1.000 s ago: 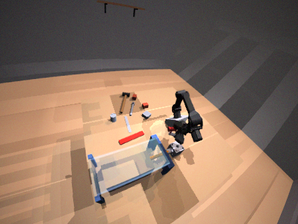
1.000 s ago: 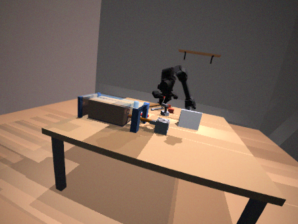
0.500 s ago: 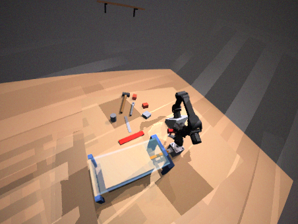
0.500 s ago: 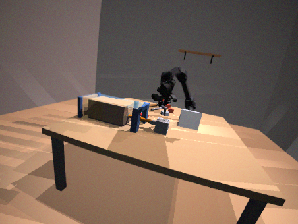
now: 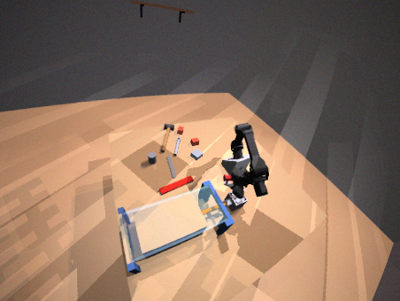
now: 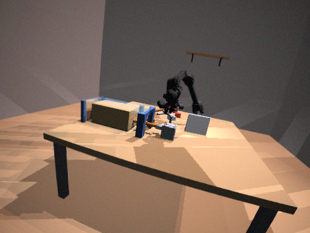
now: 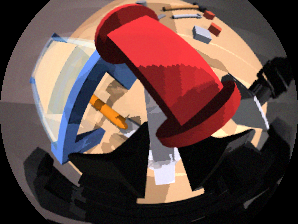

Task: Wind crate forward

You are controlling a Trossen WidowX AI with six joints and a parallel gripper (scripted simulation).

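The red grip is 20 mm ahead of my gripper tip, 20 mm to the right of it and 50 mm above it. The rest, counted from my gripper tip: blue frame 110 mm ahead, 60 mm to the left, 40 mm below; grey winch 60 mm behind, 40 mm to the left, 110 mm below; winch handle 20 mm above.
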